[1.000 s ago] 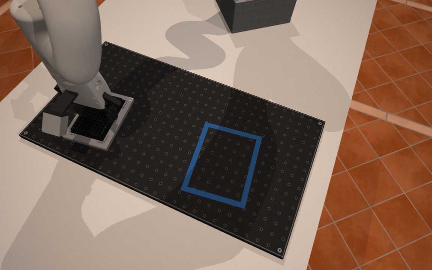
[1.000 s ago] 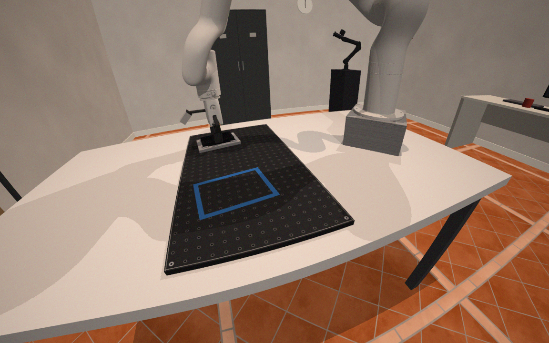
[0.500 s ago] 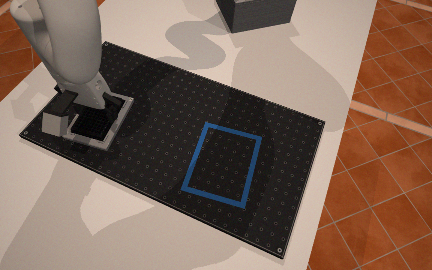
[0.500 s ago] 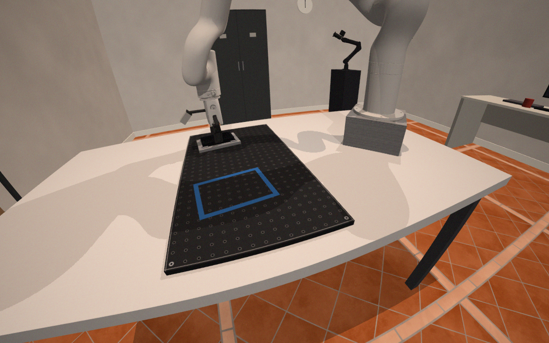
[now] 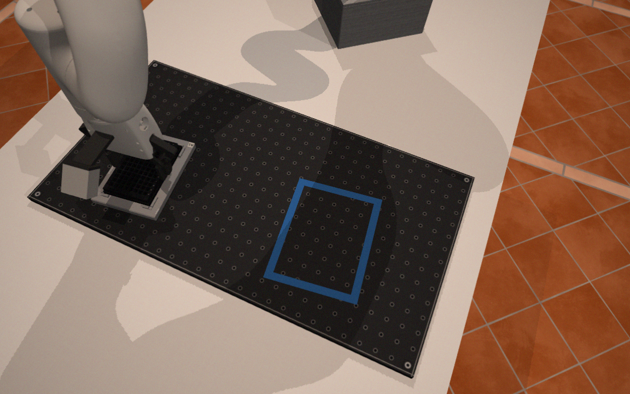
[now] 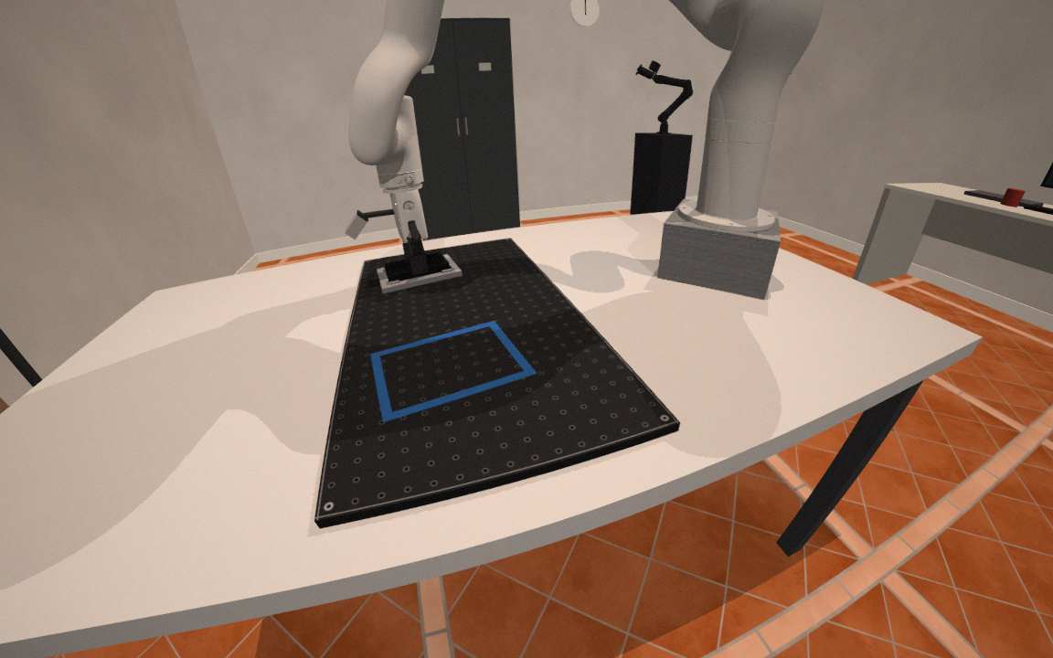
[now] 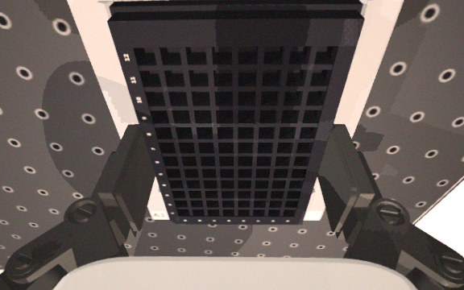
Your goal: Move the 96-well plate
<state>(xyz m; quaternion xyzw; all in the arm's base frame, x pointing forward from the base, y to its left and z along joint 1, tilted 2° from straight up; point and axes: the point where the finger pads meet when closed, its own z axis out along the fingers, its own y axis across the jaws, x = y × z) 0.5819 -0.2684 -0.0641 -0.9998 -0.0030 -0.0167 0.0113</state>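
My hand is 20 mm above the grey plate nest N1. Also, from my hand: black 96-well plate 10 mm below.
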